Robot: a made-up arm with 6 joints.
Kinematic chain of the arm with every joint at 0, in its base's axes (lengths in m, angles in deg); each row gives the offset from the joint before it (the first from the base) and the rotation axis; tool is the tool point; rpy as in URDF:
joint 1: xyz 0 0 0.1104 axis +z
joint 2: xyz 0 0 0 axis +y
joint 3: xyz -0.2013 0 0.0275 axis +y
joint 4: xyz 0.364 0 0.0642 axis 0.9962 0 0.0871
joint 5: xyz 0 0 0 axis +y
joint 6: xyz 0.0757 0 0.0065 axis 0.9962 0 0.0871
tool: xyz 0 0 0 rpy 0 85 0
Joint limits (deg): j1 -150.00..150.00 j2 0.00..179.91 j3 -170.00..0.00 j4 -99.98..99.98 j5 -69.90..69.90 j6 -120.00..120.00
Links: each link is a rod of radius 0.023 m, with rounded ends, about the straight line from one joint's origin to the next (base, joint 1, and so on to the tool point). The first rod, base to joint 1, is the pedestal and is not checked.
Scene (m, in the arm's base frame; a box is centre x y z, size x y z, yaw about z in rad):
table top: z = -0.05
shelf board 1: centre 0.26 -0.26 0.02 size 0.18 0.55 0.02 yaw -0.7
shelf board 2: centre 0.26 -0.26 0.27 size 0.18 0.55 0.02 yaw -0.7
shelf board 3: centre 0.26 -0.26 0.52 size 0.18 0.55 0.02 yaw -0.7
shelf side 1: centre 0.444 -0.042 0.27 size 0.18 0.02 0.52 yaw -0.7
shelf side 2: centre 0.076 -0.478 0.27 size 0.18 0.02 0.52 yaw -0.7
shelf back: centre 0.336 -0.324 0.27 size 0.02 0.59 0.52 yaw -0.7
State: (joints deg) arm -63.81 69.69 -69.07 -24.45 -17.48 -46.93
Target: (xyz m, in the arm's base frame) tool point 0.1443 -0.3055 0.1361
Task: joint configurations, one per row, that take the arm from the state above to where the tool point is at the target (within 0.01 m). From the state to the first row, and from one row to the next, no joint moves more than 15 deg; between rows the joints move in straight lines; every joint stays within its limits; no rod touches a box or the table.
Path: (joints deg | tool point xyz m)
1: -69.24 55.09 -58.45 -24.29 -16.61 -46.93 | 0.1275 -0.3112 0.4067
2: -74.67 40.49 -47.84 -24.13 -15.74 -46.93 | 0.0834 -0.2727 0.4062
3: -80.10 25.89 -37.22 -23.97 -14.87 -46.93 | 0.0491 -0.2358 0.3951
4: -78.16 22.99 -29.03 -23.47 -0.74 -46.93 | 0.0527 -0.2496 0.3318
5: -76.22 20.10 -20.83 -22.96 13.40 -46.93 | 0.0549 -0.2529 0.2654
6: -74.27 17.20 -12.63 -22.46 27.53 -46.93 | 0.0552 -0.2456 0.1991
7: -72.33 14.30 -4.44 -21.96 41.67 -46.93 | 0.0529 -0.2286 0.1361
8: -70.74 25.78 -10.22 -22.76 27.93 -46.93 | 0.0722 -0.2486 0.1423
9: -69.15 37.25 -16.00 -23.55 14.19 -46.93 | 0.0944 -0.2688 0.1449
10: -67.56 48.72 -21.78 -24.35 0.45 -46.93 | 0.1187 -0.2882 0.1431
11: -65.97 60.20 -27.56 -25.14 -13.28 -46.93 | 0.1443 -0.3055 0.1361

